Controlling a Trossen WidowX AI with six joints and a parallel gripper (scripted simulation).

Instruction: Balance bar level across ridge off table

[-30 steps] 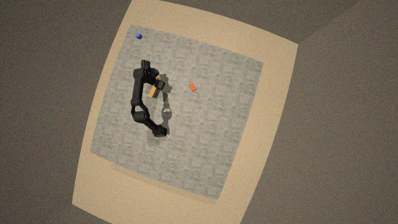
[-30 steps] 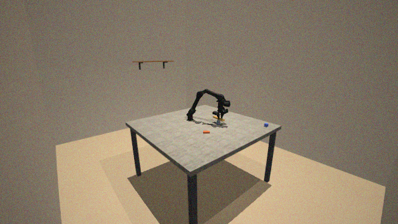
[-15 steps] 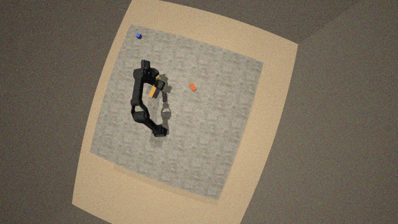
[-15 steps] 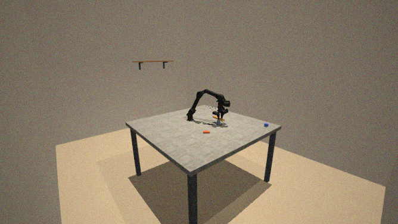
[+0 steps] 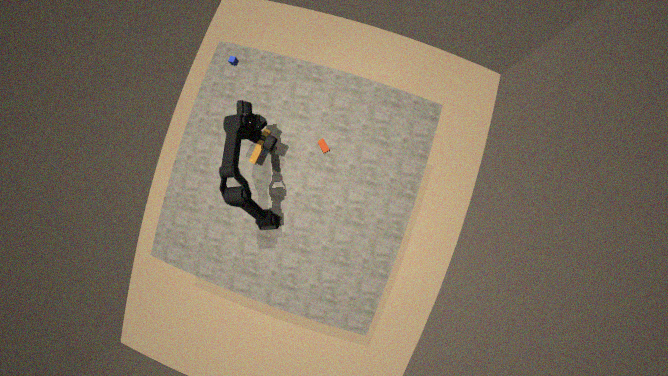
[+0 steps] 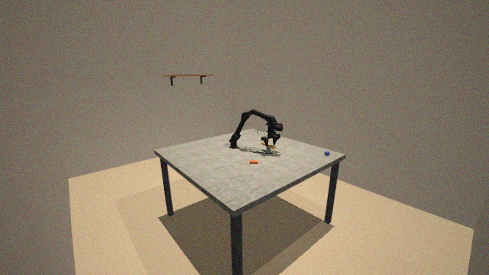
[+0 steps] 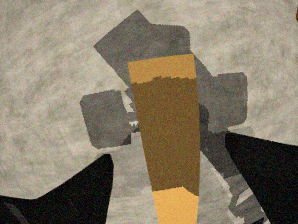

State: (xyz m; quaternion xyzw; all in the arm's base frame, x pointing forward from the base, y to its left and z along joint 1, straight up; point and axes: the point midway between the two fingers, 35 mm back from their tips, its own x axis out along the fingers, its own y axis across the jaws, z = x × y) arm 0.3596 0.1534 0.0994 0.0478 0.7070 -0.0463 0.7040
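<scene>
Right now my gripper tip is 30 mm past the yellow-orange bar. From my gripper tip the other things lie so: orange ridge block (70 mm ahead, 280 mm to the right, 60 mm below); then small blue cube (380 mm ahead, 350 mm to the left, 50 mm below).
</scene>
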